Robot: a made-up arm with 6 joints.
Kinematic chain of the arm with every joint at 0, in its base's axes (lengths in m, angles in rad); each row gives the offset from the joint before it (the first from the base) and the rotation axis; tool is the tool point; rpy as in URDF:
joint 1: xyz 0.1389 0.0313 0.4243 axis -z
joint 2: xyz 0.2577 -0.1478 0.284 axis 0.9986 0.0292 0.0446
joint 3: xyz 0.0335 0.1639 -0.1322 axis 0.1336 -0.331 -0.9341
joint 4: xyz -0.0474 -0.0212 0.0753 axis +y
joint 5: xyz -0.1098 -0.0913 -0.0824 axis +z
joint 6: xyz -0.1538 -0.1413 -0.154 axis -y
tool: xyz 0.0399 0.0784 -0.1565 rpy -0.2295 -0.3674 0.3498
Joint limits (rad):
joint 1: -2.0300..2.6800
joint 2: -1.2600..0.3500
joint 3: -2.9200..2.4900
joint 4: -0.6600..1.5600
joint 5: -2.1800..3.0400
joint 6: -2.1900..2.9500
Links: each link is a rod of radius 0.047 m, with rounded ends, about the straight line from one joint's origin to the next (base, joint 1, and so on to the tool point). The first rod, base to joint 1, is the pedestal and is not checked.
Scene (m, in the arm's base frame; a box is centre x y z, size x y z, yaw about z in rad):
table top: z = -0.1
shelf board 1: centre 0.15 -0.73 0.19 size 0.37 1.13 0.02 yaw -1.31
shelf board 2: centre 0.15 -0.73 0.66 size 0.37 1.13 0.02 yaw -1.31
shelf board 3: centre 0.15 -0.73 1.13 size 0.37 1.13 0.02 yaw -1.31
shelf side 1: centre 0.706 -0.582 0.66 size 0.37 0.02 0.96 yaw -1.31
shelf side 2: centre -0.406 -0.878 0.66 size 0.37 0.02 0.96 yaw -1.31
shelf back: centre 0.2 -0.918 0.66 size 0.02 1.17 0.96 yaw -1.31
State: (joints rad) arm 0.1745 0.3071 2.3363 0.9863 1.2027 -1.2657
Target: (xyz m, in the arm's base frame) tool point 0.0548 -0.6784 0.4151
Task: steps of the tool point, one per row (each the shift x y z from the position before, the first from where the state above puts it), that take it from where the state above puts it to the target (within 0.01 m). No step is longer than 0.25 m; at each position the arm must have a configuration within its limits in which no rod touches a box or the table.
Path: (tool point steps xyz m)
1: 0.0128 -0.1075 -0.1177
2: -0.0300 -0.1338 -0.1030
3: -0.0673 -0.1505 -0.0741
4: 0.0917 -0.0808 0.0118
5: 0.0647 -0.1277 0.0149
6: 0.0159 -0.1620 0.0180
7: -0.0479 -0.1749 0.0215
8: -0.1166 -0.1602 0.0249
9: -0.1781 -0.1176 0.0285
10: -0.2208 -0.0515 0.0321

